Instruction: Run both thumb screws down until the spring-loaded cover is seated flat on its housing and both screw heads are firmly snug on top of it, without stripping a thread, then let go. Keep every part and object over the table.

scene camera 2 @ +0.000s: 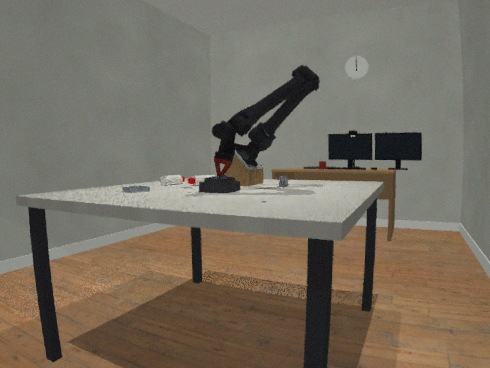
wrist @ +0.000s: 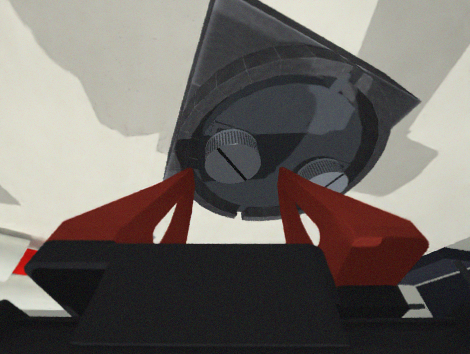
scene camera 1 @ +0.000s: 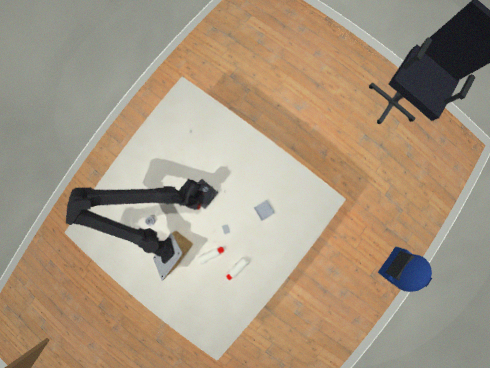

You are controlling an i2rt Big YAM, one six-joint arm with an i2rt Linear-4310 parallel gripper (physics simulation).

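Seen in the pictures: gripper, between the fingertips: (scene camera 2: 219, 177) (wrist: 236, 176) (scene camera 1: 201, 198); arm's base, origin of its link: (scene camera 1: 167, 250).
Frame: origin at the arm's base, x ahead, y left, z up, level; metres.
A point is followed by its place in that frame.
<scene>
The dark square housing (scene camera 1: 210, 192) (scene camera 2: 219, 186) @(x 0.397, y 0.141, z -0.112 m) (wrist: 210, 50) stands on the white table. Its round dark cover (wrist: 280, 120) @(x 0.320, y 0.122, z -0.088 m) lies inside a raised ring. Two grey knurled thumb screws with slotted heads stand on the cover: the left screw (wrist: 233, 159) @(x 0.305, y 0.098, z -0.074 m) and the right screw (wrist: 324, 176) @(x 0.362, y 0.109, z -0.075 m), which is partly behind the right finger. How far each is screwed down cannot be told. My gripper (scene camera 2: 221, 175) @(x 0.317, y 0.081, z -0.081 m) (wrist: 236, 176) @(x 0.317, y 0.081, z -0.081 m) is part open and empty, with red fingertips close above the housing. In the wrist view the left screw shows between the fingertips, slightly beyond them; contact cannot be told.
A wooden wedge block (scene camera 1: 182, 246) @(x 0.078, y -0.040, z 0.005 m) (scene camera 2: 246, 175) @(x 0.065, y 0.048, z -0.087 m) with a grey plate stands by the arm's base. Two white tubes (scene camera 1: 212, 255) @(x 0.131, y -0.194, z -0.089 m) (scene camera 1: 238, 268) @(x 0.184, y -0.351, z -0.089 m) with red ends, a grey square (scene camera 1: 264, 210) @(x 0.524, y -0.225, z -0.138 m), a smaller grey piece (scene camera 1: 226, 229) @(x 0.286, y -0.146, z -0.135 m) and a small round grey part (scene camera 1: 150, 220) @(x 0.010, y 0.210, z -0.093 m) (scene camera 2: 283, 181) @(x 0.012, y 0.223, z -0.114 m) lie on the table (scene camera 1: 300, 200) @(x 0.718, y -0.337, z -0.139 m).
</scene>
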